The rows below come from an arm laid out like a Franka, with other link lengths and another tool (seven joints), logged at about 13 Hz.
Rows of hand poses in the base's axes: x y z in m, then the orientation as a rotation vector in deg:
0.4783, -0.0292, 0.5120, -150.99, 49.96, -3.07
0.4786, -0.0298, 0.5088, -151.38, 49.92, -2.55
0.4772, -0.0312, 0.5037, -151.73, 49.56, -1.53
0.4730, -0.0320, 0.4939, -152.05, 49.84, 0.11
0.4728, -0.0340, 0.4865, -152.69, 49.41, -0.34
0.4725, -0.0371, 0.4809, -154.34, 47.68, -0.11
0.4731, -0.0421, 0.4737, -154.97, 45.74, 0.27
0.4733, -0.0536, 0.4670, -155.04, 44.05, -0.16
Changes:
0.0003, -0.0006, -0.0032, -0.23, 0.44, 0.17
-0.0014, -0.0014, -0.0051, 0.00, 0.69, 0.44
-0.0042, -0.0008, -0.0098, 0.00, 1.22, 0.09
-0.0002, -0.0020, -0.0074, -0.57, -0.22, 0.37
-0.0003, -0.0031, -0.0056, -1.03, 0.23, 1.51
0.0006, -0.0050, -0.0072, -0.03, 0.04, 1.45
0.0002, -0.0115, -0.0067, 0.25, -0.58, 1.09

